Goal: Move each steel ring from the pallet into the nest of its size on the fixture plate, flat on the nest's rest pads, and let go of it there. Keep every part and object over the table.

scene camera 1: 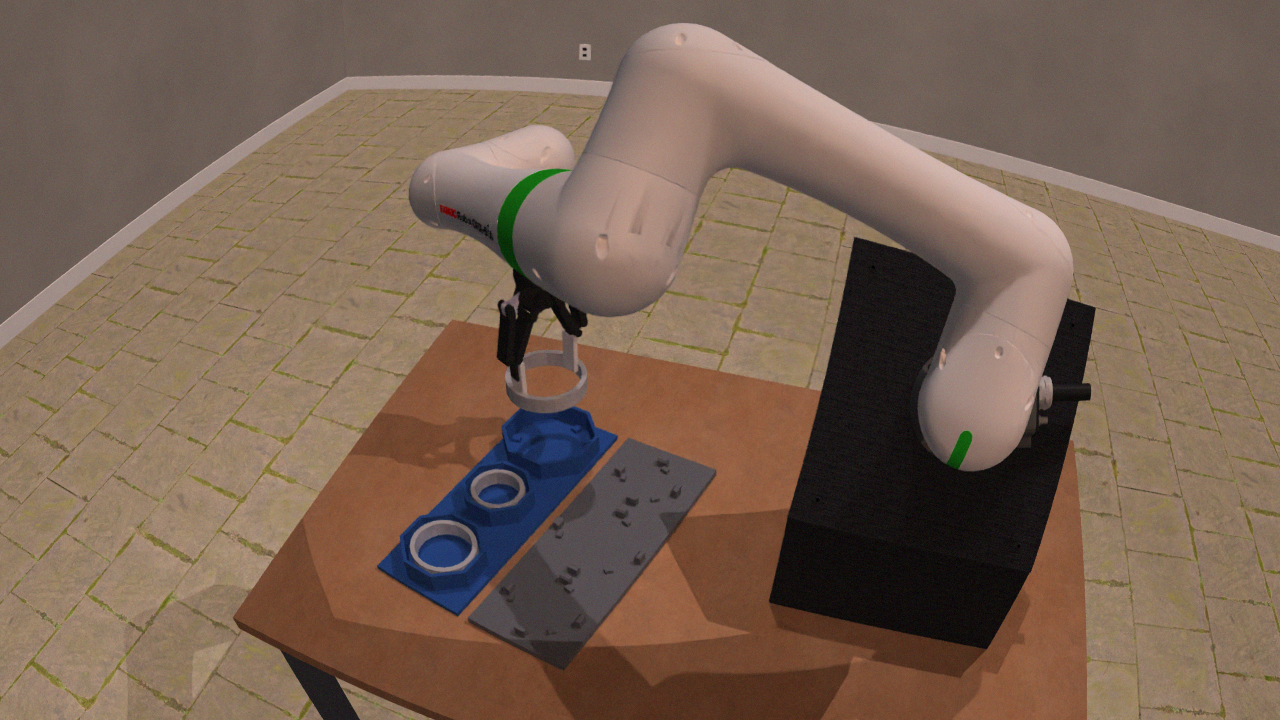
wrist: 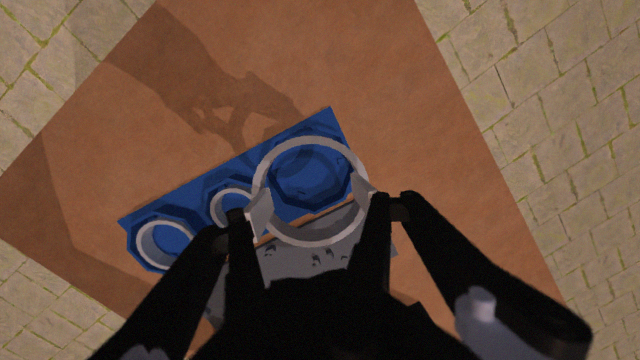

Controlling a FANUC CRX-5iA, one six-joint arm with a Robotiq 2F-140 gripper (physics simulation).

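Places are measured from the arm's base along level axes (x ahead, y up, z right), in millimetres.
Pixels of known places: gripper, fingertip midpoint: point(scene camera 1: 545, 381) point(wrist: 311, 191).
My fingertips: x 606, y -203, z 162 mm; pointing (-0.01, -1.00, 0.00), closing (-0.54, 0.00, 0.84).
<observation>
Ahead of a thing's pixels: the offset from my fingertips to its top centre. Level surfaces: height alone.
The large steel ring @(dx -1, dy +15, dz +0 mm) point(scene camera 1: 546, 402) point(wrist: 311, 140) hangs in the air, roughly level, above the large nest point(scene camera 1: 550, 460) at the back end of the blue fixture plate point(scene camera 1: 456, 600) point(wrist: 327, 116). My gripper point(scene camera 1: 546, 368) point(wrist: 311, 191) holds it from inside, its two fingertips spread against the ring's inner wall. The small ring @(dx +38, dy -103, dz -148 mm) point(scene camera 1: 497, 473) point(wrist: 215, 206) sits in the middle nest, partly behind a finger in the wrist view. The medium ring @(dx +75, dy -103, dz -291 mm) point(scene camera 1: 443, 528) point(wrist: 141, 241) sits in the front nest. The grey pallet @(dx -135, dy -130, dz -192 mm) point(scene camera 1: 590, 548) point(wrist: 300, 265) carries no ring in the scene view.
Small upright pegs stand on the pallet, beside the fixture plate. The black robot base block point(scene camera 1: 895, 555) stands on the right side of the brown table @(dy -142 mm) point(scene camera 1: 733, 429) point(wrist: 400, 90). The table's back edge lies behind the large nest.
</observation>
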